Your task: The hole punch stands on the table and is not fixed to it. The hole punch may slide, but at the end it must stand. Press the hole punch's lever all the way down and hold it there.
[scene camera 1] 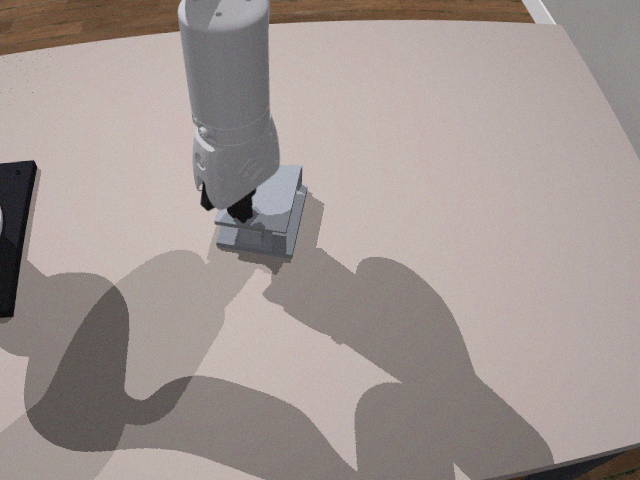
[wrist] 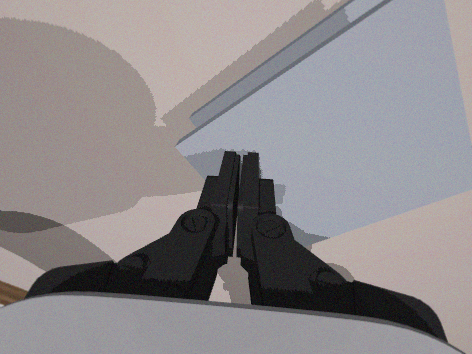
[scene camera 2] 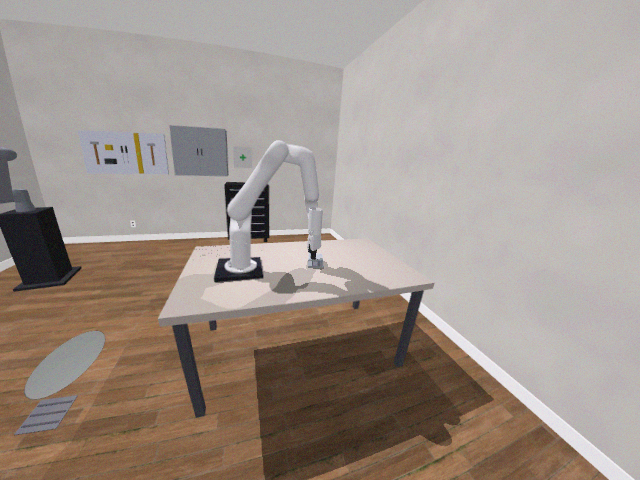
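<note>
The blue-grey hole punch [scene camera 1: 255, 248] [scene camera 2: 315, 266] stands upright on the table [scene camera 1: 413, 155] [scene camera 2: 361, 253]. Its broad flat lever [scene camera 1: 281, 198] [wrist: 350, 125] lies low over the base, nearly parallel to it, with a narrow gap showing at the front edge in the first scene view. My gripper [scene camera 1: 242, 219] [scene camera 2: 312, 257] [wrist: 241, 176] is shut with nothing between the fingers. It points down, and its fingertips are at the lever's top near the free front edge, apparently touching it. The exact contact under the tips is hidden. In the second scene view the punch is small.
The black base plate [scene camera 1: 23, 232] [scene camera 2: 222, 271] of the arm lies to the left of the punch. The arm's shadows fall across the table in front of the punch. A wall [scene camera 2: 491, 155] rises beyond the table's right side.
</note>
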